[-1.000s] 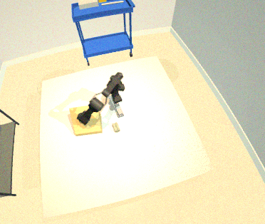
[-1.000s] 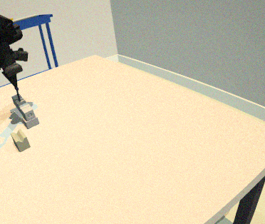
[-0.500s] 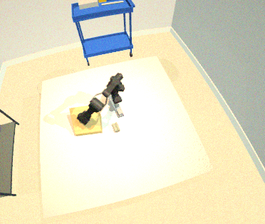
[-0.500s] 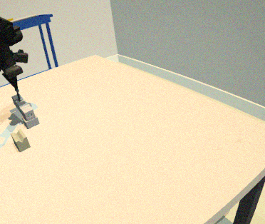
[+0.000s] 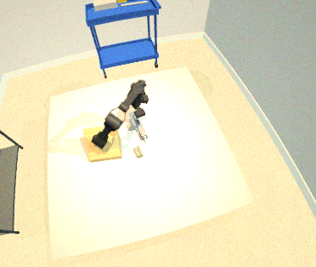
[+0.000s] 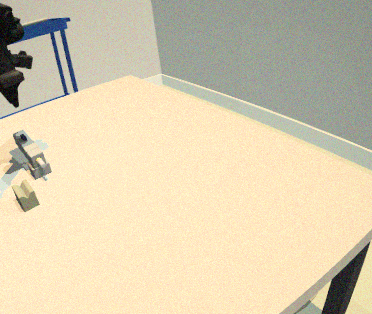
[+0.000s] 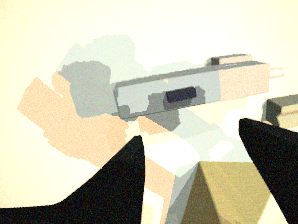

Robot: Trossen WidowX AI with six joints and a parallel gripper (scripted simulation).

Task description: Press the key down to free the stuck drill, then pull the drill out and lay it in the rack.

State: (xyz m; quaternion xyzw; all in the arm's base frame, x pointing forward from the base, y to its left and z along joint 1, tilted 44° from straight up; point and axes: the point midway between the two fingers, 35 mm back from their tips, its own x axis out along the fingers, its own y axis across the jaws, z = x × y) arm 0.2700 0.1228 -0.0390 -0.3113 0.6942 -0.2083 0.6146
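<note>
Right now my gripper tip is 120 mm above the drill, 90 mm to the left of it and 10 mm short of it. Round my gripper tip: grey block fixture 130 mm below, 30 mm to the right; grey block 210 mm to the right, 160 mm below, 50 mm behind; dark key 120 mm below, 10 mm to the right.
</note>
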